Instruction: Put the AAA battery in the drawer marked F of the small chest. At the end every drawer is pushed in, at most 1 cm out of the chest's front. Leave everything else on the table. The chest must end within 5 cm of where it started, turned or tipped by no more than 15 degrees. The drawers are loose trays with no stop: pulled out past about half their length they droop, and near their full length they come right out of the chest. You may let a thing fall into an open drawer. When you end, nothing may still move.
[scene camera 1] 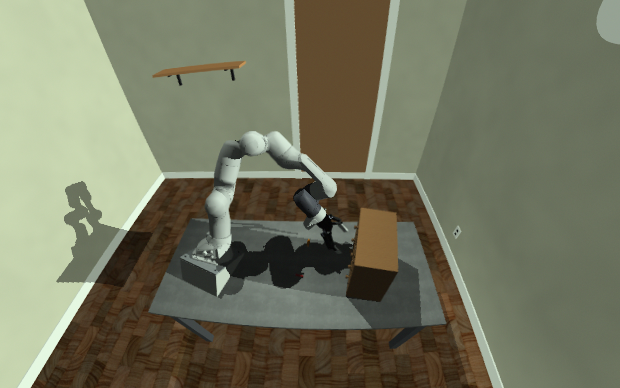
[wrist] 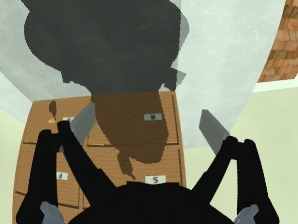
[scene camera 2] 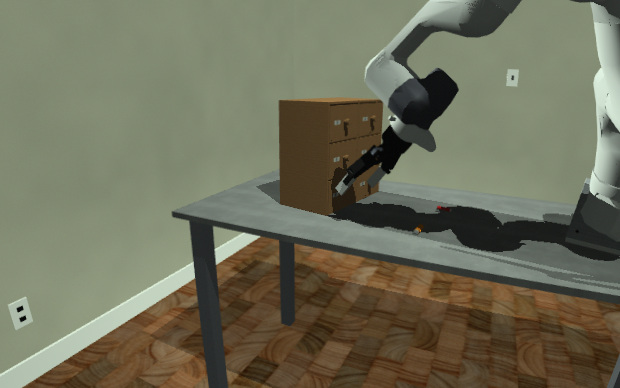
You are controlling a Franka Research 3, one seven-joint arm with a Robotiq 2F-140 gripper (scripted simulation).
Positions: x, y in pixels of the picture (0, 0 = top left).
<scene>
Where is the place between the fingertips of my gripper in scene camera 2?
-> At 355, 187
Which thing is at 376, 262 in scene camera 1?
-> A brown chest.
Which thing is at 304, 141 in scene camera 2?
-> A brown chest.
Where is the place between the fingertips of my gripper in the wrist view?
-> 148, 115
</scene>
